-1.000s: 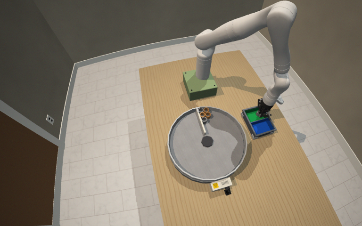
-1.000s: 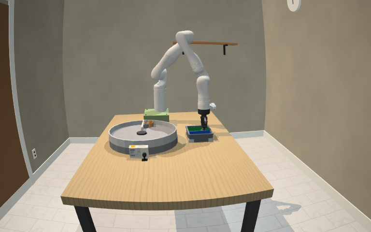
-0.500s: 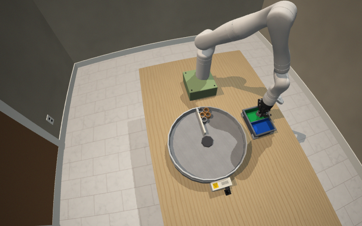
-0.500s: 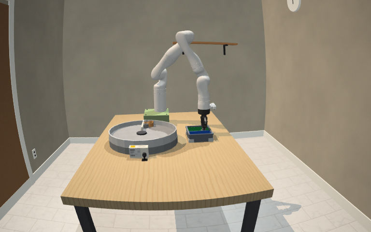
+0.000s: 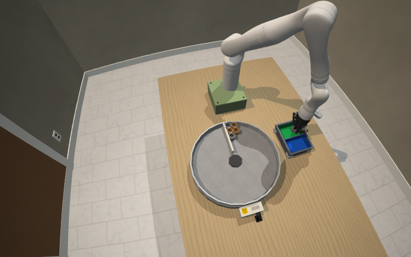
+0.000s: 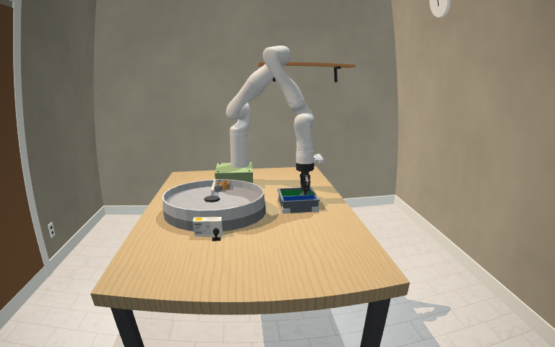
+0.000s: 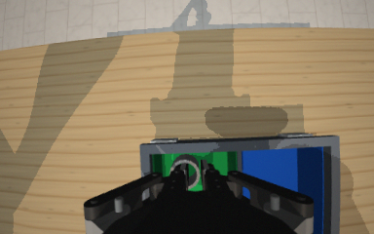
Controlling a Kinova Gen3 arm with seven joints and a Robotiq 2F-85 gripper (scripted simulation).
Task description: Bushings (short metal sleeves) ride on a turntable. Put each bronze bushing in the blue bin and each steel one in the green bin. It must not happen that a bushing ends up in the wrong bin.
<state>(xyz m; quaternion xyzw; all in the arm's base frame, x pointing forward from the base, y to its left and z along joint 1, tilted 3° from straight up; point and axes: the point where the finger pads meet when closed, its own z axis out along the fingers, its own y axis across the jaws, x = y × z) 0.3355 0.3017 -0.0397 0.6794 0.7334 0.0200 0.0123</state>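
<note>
My gripper is now 5 cm short of the blue bin, 3 cm to the left of it and 1 cm above it. Also, from my hand: turntable 38 cm to the right, 12 cm ahead, 2 cm above.
</note>
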